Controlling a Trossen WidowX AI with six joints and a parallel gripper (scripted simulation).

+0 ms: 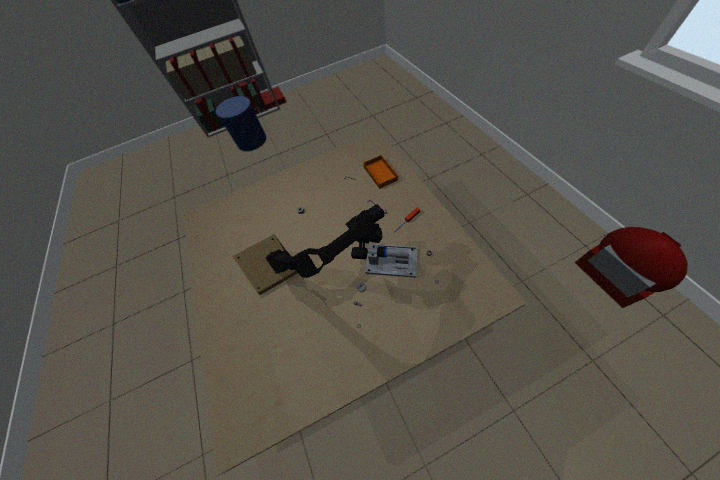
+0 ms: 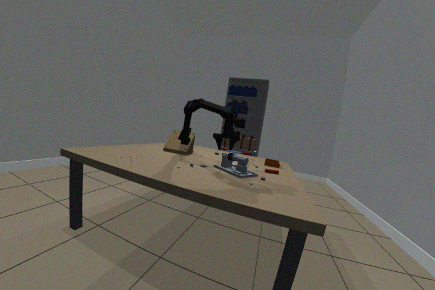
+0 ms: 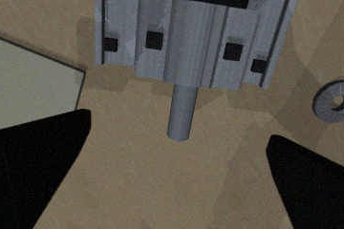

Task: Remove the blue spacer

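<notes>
Now: gripper tip 40 mm to the left of the grey shaft, 40 mm short of it and 30 mm above it. From my gripper tip the other things lie so: red-handled screwdriver: 280 mm ahead, 100 mm below, 70 mm to the left; blue spacer: 70 mm ahead, 60 mm to the right, 30 mm below; orange tray: 430 mm to the left, 350 mm ahead, 100 mm below.
</notes>
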